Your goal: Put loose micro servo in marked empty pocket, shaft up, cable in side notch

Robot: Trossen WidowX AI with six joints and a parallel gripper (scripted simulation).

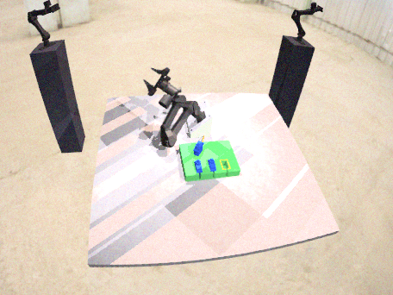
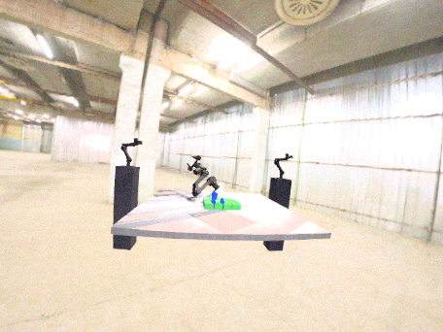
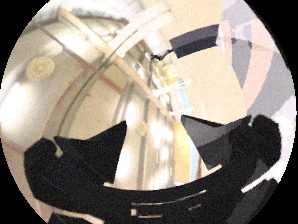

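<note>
Right now my gripper tip is 31 cm short of the green deck, 33 cm to the right of it and 36 cm above it.
</note>
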